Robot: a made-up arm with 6 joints. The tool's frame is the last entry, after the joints. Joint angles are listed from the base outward. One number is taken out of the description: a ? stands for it. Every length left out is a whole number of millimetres.
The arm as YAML. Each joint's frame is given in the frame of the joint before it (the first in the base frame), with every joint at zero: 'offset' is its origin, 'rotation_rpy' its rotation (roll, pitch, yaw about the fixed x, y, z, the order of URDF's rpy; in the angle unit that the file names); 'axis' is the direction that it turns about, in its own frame. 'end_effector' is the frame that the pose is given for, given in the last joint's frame.
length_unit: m
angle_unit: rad
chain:
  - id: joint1
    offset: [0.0, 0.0, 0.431]
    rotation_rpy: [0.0, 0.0, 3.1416]
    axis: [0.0, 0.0, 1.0]
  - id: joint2
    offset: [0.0, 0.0, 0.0]
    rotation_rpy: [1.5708, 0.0, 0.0]
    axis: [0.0, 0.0, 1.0]
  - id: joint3
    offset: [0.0, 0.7, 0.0]
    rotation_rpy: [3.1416, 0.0, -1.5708]
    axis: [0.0, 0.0, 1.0]
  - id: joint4
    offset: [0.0, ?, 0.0]
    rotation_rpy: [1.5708, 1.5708, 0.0]
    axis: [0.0, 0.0, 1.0]
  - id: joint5
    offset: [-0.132, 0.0, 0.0]
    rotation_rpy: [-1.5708, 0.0, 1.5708]
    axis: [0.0, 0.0, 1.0]
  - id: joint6
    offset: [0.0, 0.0, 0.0]
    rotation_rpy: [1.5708, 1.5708, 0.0]
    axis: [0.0, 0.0, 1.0]
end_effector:
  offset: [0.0, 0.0, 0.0]
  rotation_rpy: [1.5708, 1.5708, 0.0]
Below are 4 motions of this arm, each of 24 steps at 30 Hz.
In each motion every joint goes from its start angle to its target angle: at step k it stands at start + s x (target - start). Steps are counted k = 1, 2, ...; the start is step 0. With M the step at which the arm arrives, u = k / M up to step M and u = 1 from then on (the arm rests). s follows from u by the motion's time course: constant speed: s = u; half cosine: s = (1 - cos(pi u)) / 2; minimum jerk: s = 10 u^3 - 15 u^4 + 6 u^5.
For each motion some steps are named. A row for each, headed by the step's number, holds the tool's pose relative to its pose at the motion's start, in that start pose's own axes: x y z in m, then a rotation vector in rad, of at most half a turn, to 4 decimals.
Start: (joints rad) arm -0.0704 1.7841 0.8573 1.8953 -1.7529 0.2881
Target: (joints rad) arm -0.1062 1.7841 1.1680 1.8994 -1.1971 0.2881
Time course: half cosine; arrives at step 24
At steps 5, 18, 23, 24:
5: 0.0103 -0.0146 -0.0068 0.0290 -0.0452 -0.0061
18: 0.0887 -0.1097 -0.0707 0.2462 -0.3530 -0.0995
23: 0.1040 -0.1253 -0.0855 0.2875 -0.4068 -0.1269
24: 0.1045 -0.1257 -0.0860 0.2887 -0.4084 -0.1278

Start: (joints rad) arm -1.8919 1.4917 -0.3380 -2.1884 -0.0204 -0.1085
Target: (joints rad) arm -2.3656 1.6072 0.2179 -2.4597 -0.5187 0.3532
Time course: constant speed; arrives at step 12
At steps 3, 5, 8, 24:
3: 0.0254 0.0964 -0.0125 0.0625 0.2139 0.0772
5: 0.0387 0.1641 -0.0116 0.1012 0.3468 0.1557
8: 0.0537 0.2683 0.0056 0.1556 0.5239 0.3124
24: 0.0653 0.4062 0.0602 0.2221 0.7041 0.5872

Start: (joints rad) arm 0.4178 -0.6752 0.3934 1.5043 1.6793 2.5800
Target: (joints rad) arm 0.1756 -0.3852 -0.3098 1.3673 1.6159 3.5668
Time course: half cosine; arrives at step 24
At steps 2, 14, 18, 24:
2: -0.0005 -0.0064 0.0103 0.0000 -0.0033 0.0027
14: -0.0656 -0.3077 0.2803 -0.0110 -0.2012 0.0830
18: -0.1039 -0.4370 0.3225 -0.0188 -0.3064 0.0906
24: -0.1296 -0.5217 0.3328 -0.0240 -0.3815 0.0854

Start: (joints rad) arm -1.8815 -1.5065 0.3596 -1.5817 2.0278 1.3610
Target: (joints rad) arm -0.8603 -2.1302 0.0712 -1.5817 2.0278 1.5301
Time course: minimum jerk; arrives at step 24
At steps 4, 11, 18, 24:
4: 0.0299 0.0025 0.0116 -0.0105 0.0334 -0.0179
11: 0.3846 -0.0075 0.0592 -0.1214 0.3911 -0.2242
18: 0.7932 -0.1450 -0.0667 -0.2513 0.8107 -0.5067
24: 0.8642 -0.1946 -0.1140 -0.2791 0.8988 -0.5728

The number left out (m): 0.566
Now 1 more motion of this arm.
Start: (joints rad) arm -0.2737 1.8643 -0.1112 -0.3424 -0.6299 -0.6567
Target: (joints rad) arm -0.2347 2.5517 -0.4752 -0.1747 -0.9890 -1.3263
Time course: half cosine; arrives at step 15
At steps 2, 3, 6, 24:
2: 0.0272 -0.0098 -0.0008 0.0313 0.0344 -0.0502
3: 0.0593 -0.0227 -0.0026 0.0692 0.0744 -0.1120
6: 0.1991 -0.0982 -0.0224 0.2501 0.2403 -0.4246
24: 0.4324 -0.3634 -0.1430 0.6525 0.4661 -1.3617

